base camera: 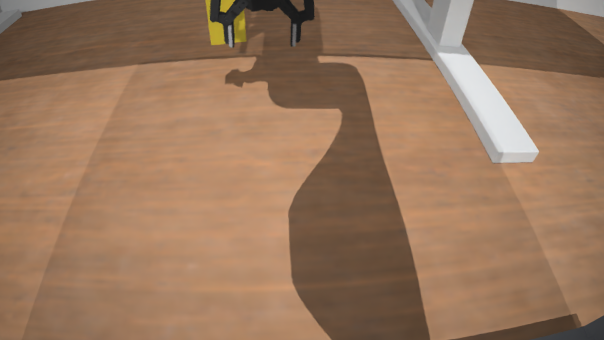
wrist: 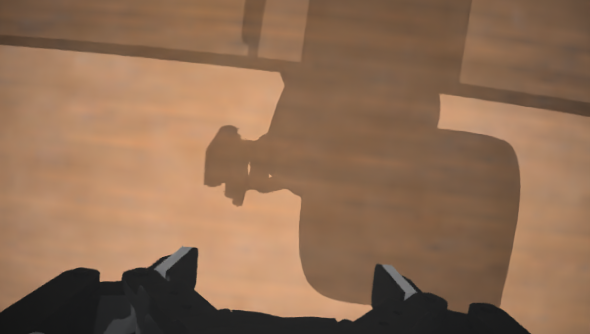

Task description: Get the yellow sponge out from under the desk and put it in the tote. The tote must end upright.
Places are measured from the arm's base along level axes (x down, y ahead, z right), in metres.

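Pixels of known places: gripper, fingertip midpoint: (base camera: 262, 44) (wrist: 285, 276).
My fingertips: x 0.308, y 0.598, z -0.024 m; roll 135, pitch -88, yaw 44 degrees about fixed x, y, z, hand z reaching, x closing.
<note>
For each thing: its top centre in the pictures, then the offset to it from my fingertips. "spot": a spot on its surface instead. Level surfaces: height alone.
- yellow sponge, surface spot: (base camera: 217, 34) spot: dx +0.065, dy +0.179, dz -0.101 m
- white foot, surface spot: (base camera: 9, 19) spot: dx +0.071, dy +0.469, dz -0.824 m
- wooden floor, surface height: dx +0.089 m
The yellow sponge (base camera: 217, 34) lies on the floor at the top of the base camera view, left of centre, in the desk's shadow. The gripper's left finger covers part of it, and its upper part is cut off by the view's edge. My gripper (base camera: 262, 36) (wrist: 285, 276) is open, with nothing between its fingers, and points down above the floor. In the base camera view the space between its fingertips is to the right of the sponge. The sponge and the tote do not show in the wrist view. The tote does not show in the base camera view.
A white desk leg with a long foot (base camera: 482, 100) stands to the right of the gripper in the base camera view. Part of another white foot (base camera: 9, 19) shows at the top left. The arm's shadow falls across the wooden floor (base camera: 175, 200).
</note>
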